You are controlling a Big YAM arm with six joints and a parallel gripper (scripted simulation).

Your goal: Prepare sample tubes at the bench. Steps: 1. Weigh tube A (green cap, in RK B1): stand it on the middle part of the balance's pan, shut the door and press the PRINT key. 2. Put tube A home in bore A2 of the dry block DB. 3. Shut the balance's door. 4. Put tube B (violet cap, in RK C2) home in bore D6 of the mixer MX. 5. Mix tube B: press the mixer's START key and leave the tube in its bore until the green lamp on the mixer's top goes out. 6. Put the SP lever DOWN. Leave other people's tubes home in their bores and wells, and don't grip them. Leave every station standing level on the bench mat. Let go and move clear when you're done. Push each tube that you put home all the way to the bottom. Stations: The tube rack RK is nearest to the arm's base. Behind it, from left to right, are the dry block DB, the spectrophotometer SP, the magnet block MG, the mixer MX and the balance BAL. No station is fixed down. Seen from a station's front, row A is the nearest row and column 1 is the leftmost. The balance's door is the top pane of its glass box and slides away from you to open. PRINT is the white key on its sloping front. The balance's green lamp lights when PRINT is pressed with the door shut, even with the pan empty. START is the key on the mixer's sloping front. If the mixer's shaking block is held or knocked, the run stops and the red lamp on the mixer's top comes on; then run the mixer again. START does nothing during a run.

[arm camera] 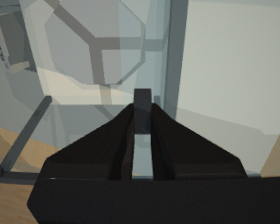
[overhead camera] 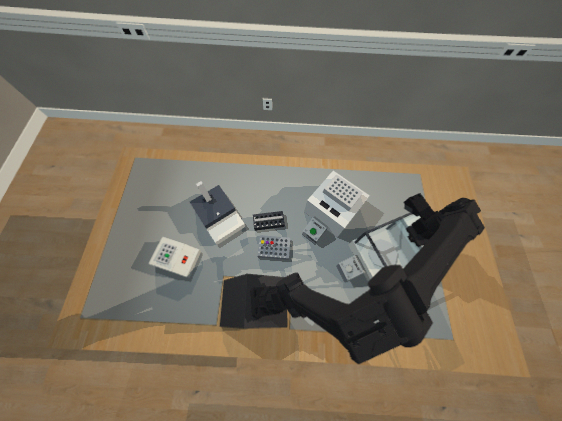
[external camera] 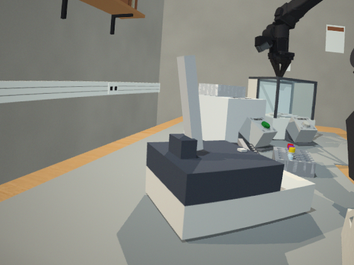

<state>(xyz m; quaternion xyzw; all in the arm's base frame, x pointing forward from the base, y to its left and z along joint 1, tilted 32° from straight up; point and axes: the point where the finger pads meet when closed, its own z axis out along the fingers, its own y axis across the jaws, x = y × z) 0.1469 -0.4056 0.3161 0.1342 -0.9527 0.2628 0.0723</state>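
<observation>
The eight-sided pan is 2 cm behind my hand, 5 cm to the left of it and 14 cm below it. Round my hand: print key: 6 cm behind, 19 cm to the left, 15 cm below; balance door: 1 cm ahead, 3 cm to the right, 1 cm below; mixer block: 23 cm ahead, 18 cm to the left, 7 cm below.
</observation>
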